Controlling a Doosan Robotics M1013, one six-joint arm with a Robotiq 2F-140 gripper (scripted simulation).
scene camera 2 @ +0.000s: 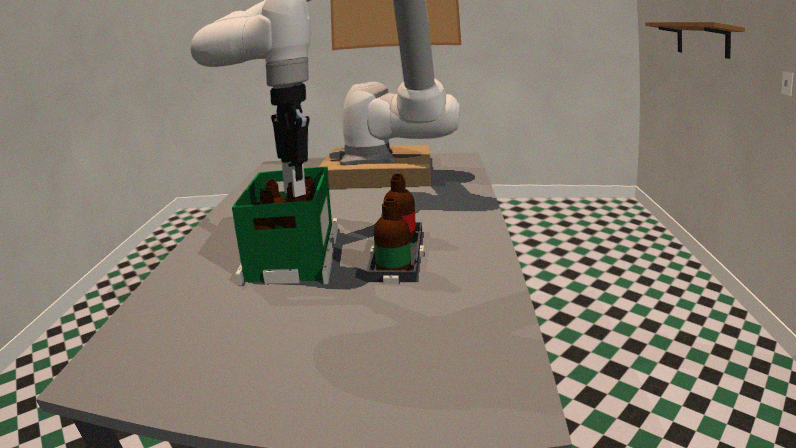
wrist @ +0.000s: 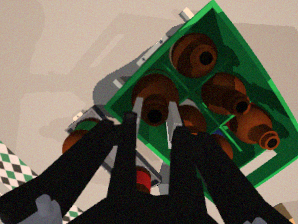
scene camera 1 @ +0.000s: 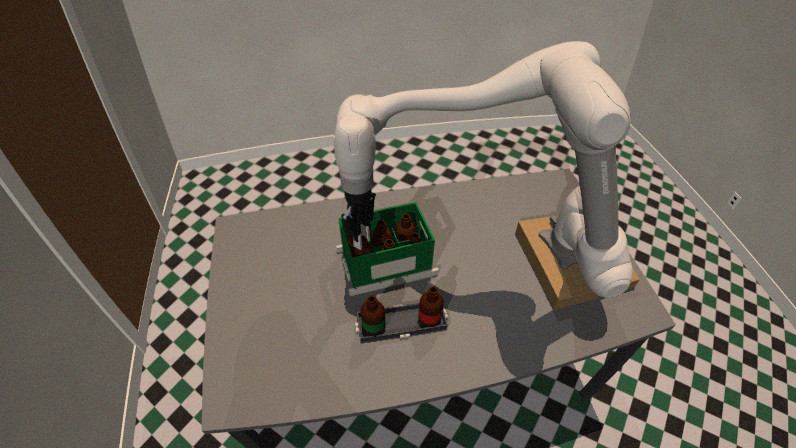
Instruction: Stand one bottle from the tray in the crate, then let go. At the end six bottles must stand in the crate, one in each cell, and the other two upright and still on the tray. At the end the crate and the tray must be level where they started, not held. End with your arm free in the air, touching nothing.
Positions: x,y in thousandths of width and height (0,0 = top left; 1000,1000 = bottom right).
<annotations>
gripper: scene camera 2 371,432; wrist 518,489; scene camera 1 455,544
</annotations>
